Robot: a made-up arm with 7 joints. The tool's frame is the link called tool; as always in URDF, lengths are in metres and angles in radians. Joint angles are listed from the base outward.
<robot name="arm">
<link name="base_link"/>
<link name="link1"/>
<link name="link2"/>
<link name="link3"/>
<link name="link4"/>
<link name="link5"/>
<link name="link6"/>
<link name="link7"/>
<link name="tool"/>
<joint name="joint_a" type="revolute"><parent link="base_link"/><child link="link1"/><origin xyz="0 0 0" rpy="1.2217 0 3.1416"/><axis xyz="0 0 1"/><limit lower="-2.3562" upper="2.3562"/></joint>
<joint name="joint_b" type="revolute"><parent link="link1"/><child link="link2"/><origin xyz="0 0 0" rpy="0 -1.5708 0"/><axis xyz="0 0 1"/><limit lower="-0.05" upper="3.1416"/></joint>
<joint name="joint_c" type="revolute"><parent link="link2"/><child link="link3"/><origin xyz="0 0 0" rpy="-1.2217 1.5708 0"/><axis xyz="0 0 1"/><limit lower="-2.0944" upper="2.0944"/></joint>
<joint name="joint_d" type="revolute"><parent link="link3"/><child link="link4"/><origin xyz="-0.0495 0 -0.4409" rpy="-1.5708 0 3.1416"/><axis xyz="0 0 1"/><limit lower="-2.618" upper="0.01"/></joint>
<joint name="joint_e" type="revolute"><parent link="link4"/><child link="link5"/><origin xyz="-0.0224 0.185 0" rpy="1.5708 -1.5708 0"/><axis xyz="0 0 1"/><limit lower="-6.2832" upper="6.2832"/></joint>
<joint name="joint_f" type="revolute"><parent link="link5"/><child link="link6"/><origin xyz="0 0 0" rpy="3.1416 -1.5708 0"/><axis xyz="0 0 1"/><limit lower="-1.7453" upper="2.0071"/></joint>
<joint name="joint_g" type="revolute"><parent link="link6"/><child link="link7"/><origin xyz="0 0 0" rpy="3.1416 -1.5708 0"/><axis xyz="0 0 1"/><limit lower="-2.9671" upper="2.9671"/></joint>
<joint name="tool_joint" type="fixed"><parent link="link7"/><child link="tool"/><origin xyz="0 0 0" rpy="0 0 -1.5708"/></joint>
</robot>
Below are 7 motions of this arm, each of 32 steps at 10 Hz.
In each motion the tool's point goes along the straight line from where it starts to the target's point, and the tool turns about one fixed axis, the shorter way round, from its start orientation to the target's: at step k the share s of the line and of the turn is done. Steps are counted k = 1, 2, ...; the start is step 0. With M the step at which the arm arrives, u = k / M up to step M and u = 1 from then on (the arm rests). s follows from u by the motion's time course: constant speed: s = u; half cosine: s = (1 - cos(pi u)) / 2; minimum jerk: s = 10 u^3 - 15 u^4 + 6 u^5.
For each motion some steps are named. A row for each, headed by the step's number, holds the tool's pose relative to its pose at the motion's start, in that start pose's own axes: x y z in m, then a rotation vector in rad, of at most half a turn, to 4 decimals.
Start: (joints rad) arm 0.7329 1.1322 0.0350 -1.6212 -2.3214 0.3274 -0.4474
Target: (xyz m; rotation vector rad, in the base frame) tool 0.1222 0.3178 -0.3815 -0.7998 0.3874 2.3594
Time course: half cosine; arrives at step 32
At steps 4, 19, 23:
4: -0.0018 0.0058 -0.0066 0.0333 -0.0095 0.0120
19: -0.0307 0.0980 -0.1126 0.5650 -0.1614 0.2039
23: -0.0388 0.1241 -0.1426 0.7157 -0.2044 0.2583

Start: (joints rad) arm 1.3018 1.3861 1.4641 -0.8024 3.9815 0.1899 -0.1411
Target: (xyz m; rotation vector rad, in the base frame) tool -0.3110 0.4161 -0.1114 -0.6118 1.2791 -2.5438
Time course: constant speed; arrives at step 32
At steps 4, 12, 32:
4: 0.0191 0.0048 0.0383 0.0924 -0.1574 -0.1028
12: 0.0574 0.0145 0.1149 0.2771 -0.4723 -0.3084
32: 0.1530 0.0387 0.3064 0.7390 -1.2596 -0.8225

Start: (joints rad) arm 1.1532 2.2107 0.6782 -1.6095 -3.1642 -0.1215 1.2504
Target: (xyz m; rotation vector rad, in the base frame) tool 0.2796 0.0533 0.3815 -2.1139 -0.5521 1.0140
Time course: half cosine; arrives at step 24
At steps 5, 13, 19, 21, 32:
5: -0.0421 0.0019 0.0204 -0.0419 0.1024 -0.0088
13: -0.2305 0.0104 0.1116 -0.2292 0.5601 -0.0480
19: -0.3656 0.0165 0.1771 -0.3635 0.8885 -0.0761
21: -0.3922 0.0177 0.1899 -0.3900 0.9531 -0.0816
32: -0.4077 0.0184 0.1975 -0.4054 0.9908 -0.0848

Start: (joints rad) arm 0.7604 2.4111 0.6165 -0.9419 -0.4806 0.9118 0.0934
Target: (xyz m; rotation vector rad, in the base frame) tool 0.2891 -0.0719 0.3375 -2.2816 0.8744 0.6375
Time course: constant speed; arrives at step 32
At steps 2, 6, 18, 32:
2: -0.0033 0.0255 0.0109 0.0723 -0.0141 0.0286
6: -0.0100 0.0766 0.0328 0.2170 -0.0423 0.0857
18: -0.0299 0.2298 0.0984 0.6509 -0.1269 0.2572
32: -0.0531 0.4086 0.1750 1.1572 -0.2256 0.4573

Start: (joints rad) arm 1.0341 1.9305 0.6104 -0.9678 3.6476 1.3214 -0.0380
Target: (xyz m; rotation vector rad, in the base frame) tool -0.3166 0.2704 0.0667 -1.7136 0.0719 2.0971
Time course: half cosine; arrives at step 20
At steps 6, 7, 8, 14, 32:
6: -0.1056 0.0222 0.0479 -0.0132 -0.0761 0.2665
7: -0.1399 0.0294 0.0635 -0.0174 -0.1008 0.3530
8: -0.1770 0.0373 0.0803 -0.0221 -0.1276 0.4467
14: -0.4067 0.0856 0.1846 -0.0507 -0.2932 1.0264
32: -0.5123 0.1078 0.2325 -0.0639 -0.3693 1.2929

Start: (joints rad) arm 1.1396 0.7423 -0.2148 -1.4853 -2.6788 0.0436 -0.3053
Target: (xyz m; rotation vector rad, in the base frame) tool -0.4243 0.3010 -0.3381 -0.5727 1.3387 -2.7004
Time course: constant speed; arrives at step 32
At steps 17, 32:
17: 0.0560 -0.0006 0.0076 -0.3344 -0.4188 0.1086
32: 0.1054 -0.0012 0.0144 -0.6295 -0.7883 0.2045

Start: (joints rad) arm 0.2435 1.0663 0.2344 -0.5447 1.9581 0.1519 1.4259
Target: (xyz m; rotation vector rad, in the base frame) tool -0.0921 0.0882 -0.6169 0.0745 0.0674 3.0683
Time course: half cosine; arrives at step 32
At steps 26, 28, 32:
26: 0.1394 0.4716 0.2050 0.8776 -0.4819 -0.0987
28: 0.1464 0.4954 0.2154 0.9219 -0.5062 -0.1037
32: 0.1522 0.5150 0.2239 0.9584 -0.5262 -0.1078

